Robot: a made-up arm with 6 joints. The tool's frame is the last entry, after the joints.
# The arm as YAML. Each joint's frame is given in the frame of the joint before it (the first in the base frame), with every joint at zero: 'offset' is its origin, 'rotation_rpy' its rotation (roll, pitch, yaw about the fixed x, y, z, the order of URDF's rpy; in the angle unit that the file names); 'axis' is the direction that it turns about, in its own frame. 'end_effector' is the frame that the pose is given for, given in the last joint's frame.
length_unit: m
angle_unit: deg
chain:
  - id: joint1
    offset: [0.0, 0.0, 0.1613]
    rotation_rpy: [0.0, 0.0, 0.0]
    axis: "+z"
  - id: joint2
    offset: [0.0, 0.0, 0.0]
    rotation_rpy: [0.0, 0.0, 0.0]
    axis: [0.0, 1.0, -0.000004]
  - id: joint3
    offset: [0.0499, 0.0, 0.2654]
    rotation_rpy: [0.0, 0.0, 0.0]
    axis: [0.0, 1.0, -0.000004]
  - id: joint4
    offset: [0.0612, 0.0, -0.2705]
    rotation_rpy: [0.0, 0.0, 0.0]
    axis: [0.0, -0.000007, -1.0]
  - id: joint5
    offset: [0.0, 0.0, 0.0]
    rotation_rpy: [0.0, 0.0, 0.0]
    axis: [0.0, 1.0, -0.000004]
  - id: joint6
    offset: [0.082, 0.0, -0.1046]
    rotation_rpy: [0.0, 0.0, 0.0]
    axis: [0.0, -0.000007, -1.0]
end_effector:
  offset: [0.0, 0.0, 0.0]
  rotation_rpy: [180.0, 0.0, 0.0]
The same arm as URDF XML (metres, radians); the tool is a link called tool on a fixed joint. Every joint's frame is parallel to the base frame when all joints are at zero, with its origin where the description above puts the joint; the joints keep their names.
<robot name="arm">
  <link name="base_link"/>
  <link name="link1"/>
  <link name="link2"/>
  <link name="link3"/>
  <link name="link4"/>
  <link name="link5"/>
  <link name="link6"/>
  <link name="tool"/>
  <joint name="joint1" type="continuous">
    <parent link="base_link"/>
    <child link="link1"/>
    <origin xyz="0.0000 0.0000 0.1613"/>
    <axis xyz="0 0 1"/>
  </joint>
  <joint name="joint2" type="continuous">
    <parent link="link1"/>
    <child link="link2"/>
    <origin xyz="0.0000 0.0000 0.0000"/>
    <axis xyz="0 1 0"/>
  </joint>
  <joint name="joint3" type="continuous">
    <parent link="link2"/>
    <child link="link3"/>
    <origin xyz="0.0499 0.0000 0.2654"/>
    <axis xyz="0 1 0"/>
  </joint>
  <joint name="joint4" type="continuous">
    <parent link="link3"/>
    <child link="link4"/>
    <origin xyz="0.0612 0.0000 -0.2705"/>
    <axis xyz="0 0 -1"/>
  </joint>
  <joint name="joint5" type="continuous">
    <parent link="link4"/>
    <child link="link5"/>
    <origin xyz="0.0000 0.0000 0.0000"/>
    <axis xyz="0 1 0"/>
  </joint>
  <joint name="joint6" type="continuous">
    <parent link="link5"/>
    <child link="link6"/>
    <origin xyz="0.0820 0.0000 -0.1046"/>
    <axis xyz="0 0 -1"/>
  </joint>
  <joint name="tool_fixed" type="fixed">
    <parent link="link6"/>
    <child link="tool"/>
    <origin xyz="0.0000 0.0000 0.0000" rpy="3.1416 0.0000 0.0000"/>
  </joint>
</robot>

